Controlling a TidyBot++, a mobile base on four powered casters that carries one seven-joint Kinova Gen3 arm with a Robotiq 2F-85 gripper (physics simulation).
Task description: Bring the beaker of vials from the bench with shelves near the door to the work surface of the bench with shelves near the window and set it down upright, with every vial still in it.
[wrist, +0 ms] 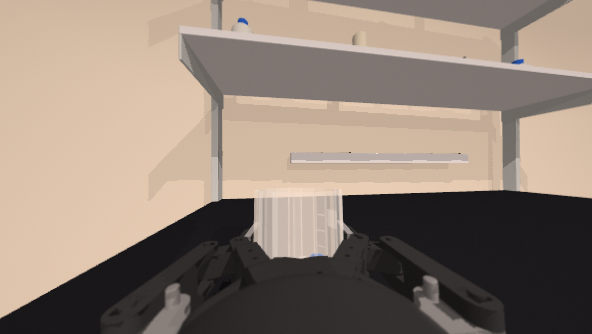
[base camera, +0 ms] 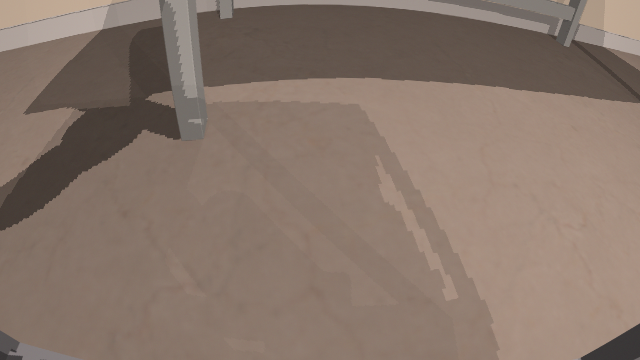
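Observation:
A clear beaker (wrist: 298,222) stands upright in the middle of the wrist view, with pale vial shapes seen through its wall and a bit of a blue cap low at its right. My gripper (wrist: 298,231) is shut on the beaker, one finger on each side of it. The gripper's body hides the beaker's base, so I cannot tell whether it touches the bench. The black work surface (wrist: 450,250) of the bench lies beneath and behind it. The vials cannot be counted through the wall.
A grey shelf (wrist: 360,75) hangs over the bench, bearing a blue-capped bottle (wrist: 242,27) and a beige container (wrist: 359,39). Shelf posts (wrist: 216,150) (wrist: 510,155) stand at both sides. A pale rail (wrist: 379,158) is on the wall. In the base view a bench leg (base camera: 187,75) stands at left.

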